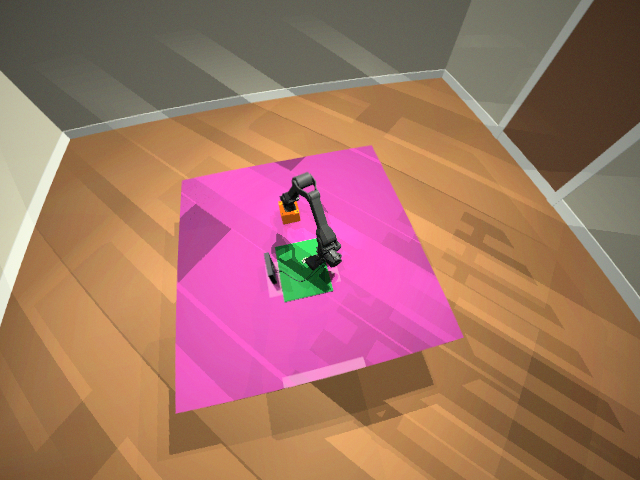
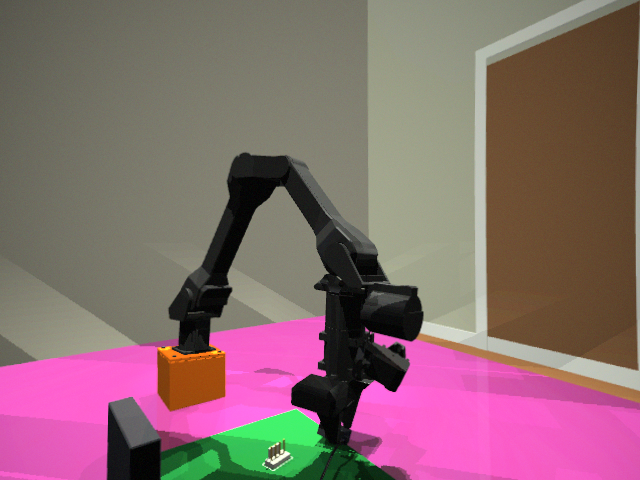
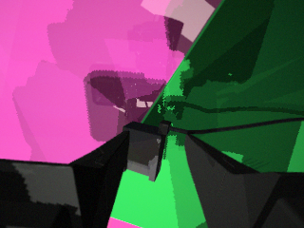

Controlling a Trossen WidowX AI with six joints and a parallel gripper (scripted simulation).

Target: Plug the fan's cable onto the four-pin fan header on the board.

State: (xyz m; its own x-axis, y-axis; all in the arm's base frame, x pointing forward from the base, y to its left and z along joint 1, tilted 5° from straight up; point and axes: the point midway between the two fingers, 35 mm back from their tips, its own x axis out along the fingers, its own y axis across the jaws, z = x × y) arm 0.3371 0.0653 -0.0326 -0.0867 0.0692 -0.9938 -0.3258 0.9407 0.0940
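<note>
Now: the fan plug 2 cm behind my gripper tip. From my gripper tip the other things lie so: four-pin header 8 cm to the right, 4 cm behind, 2 cm below; then green board 11 cm to the right, 3 cm below; then dark fan 25 cm to the right, 4 cm behind, 4 cm above.
</note>
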